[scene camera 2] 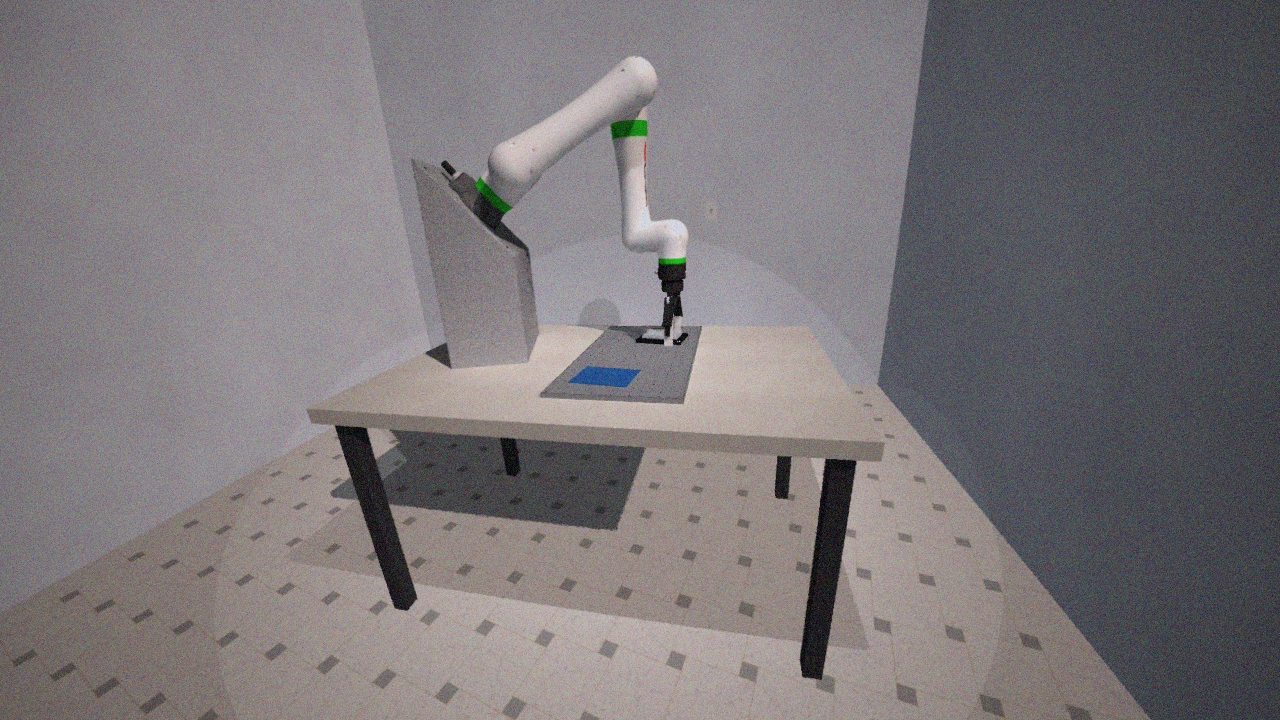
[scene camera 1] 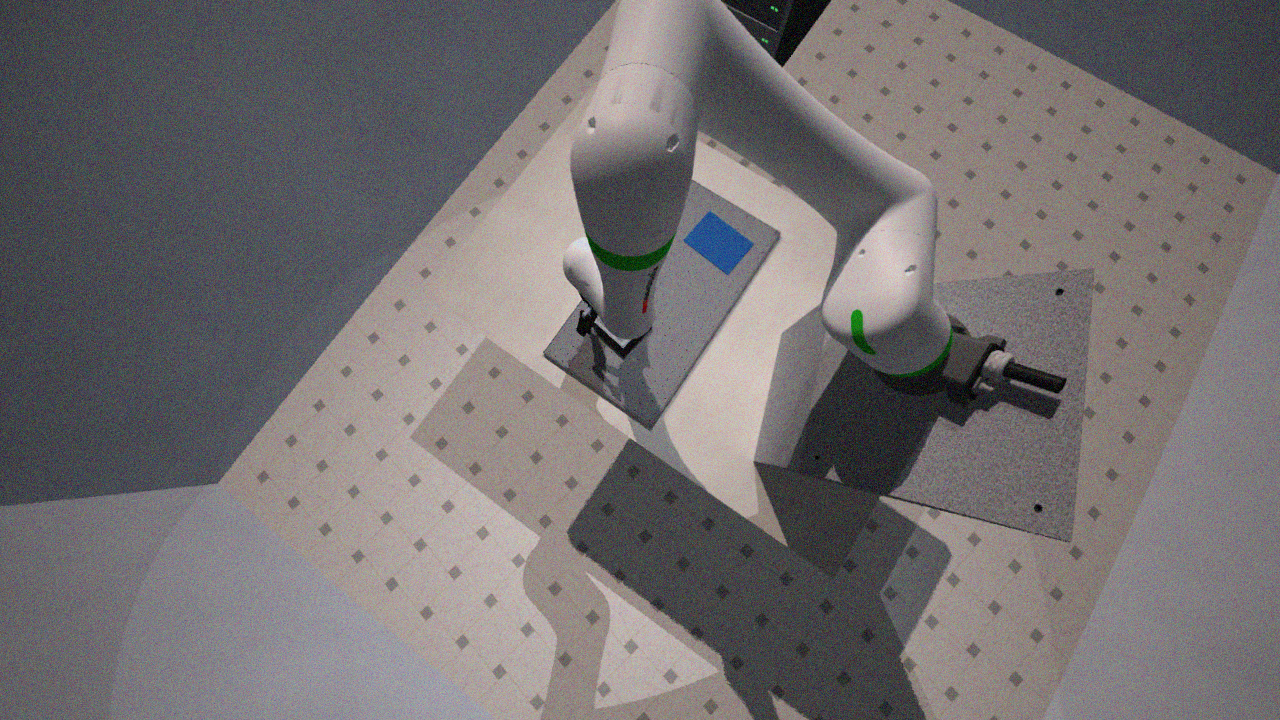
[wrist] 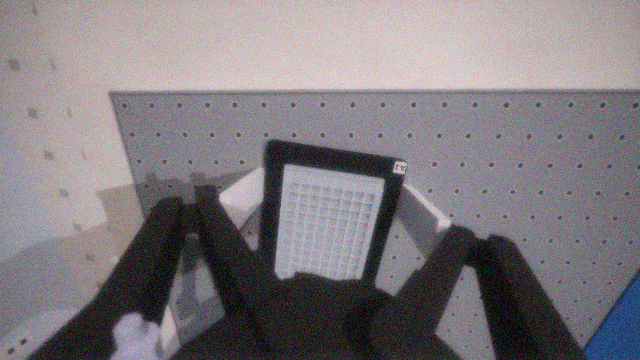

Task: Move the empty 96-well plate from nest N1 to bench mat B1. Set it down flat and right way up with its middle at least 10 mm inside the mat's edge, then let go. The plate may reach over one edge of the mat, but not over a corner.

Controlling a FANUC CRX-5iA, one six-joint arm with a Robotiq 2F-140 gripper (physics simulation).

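Places are measured from the arm's base along level axes (x up, y left, z back), in metres.
Pixels of known places: gripper, fingertip midpoint: [wrist: 332, 191]; arm's base, origin of the base link: [scene camera 2: 477, 212] [scene camera 1: 920, 353].
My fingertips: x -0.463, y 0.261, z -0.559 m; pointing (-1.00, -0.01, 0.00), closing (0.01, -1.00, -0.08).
Observation:
Ahead of a thing's pixels: the offset from my fingertips to its top centre. Level surfaces: height alone.
The white 96-well plate @(dx +0.027, dy +0.000, dz +0.041 m) [scene camera 2: 653, 334] [wrist: 327, 225] lies flat, wells up, in the black frame of nest N1 @(dx +0.015, dy +0.000, dz +0.041 m) [wrist: 271, 210] on the grey perforated board. A small white tag marks one nest corner. My gripper [scene camera 2: 670, 338] [wrist: 332, 191] is open and low over the nest, its pale pads on either side of the frame. The pads look very near the frame's sides; contact is unclear. The gripper body hides the plate's near end in the wrist view. The arm hides the plate in scene camera 1. The blue bench mat B1 @(dx +0.002 m) [scene camera 1: 718, 242] [scene camera 2: 605, 377] [wrist: 620, 325] lies farther along the board.
The grey perforated board @(dx +0.001 m) [scene camera 1: 698, 304] [scene camera 2: 662, 367] [wrist: 500, 120] lies on the pale table @(dx -0.012 m) [scene camera 2: 760, 394]. The tall grey robot pedestal [scene camera 1: 1011, 456] [scene camera 2: 483, 304] stands beside the board. The arm passes above the board in scene camera 1.

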